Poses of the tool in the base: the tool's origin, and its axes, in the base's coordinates. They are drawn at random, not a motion.
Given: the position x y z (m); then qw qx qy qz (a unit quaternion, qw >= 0).
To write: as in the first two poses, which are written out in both.
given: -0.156 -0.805 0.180 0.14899 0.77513 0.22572 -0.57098
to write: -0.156 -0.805 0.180 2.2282 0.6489 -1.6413
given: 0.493 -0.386 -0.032 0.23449 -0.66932 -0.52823 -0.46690
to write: 0.493 -0.386 -0.032 -1.8371 -1.4499 -1.2815
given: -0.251 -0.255 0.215 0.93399 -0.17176 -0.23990 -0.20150
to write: -0.251 -0.255 0.215 -0.3513 -0.4906 -0.4121
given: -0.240 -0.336 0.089 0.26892 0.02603 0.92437 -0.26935
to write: -0.240 -0.336 0.089 0.0702 2.4924 -0.7263
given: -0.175 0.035 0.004 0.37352 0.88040 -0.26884 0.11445
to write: -0.175 0.035 0.004 2.2550 -0.6886 0.2932
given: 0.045 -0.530 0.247 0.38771 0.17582 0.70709 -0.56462
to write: 0.045 -0.530 0.247 0.4473 1.7991 -1.4366
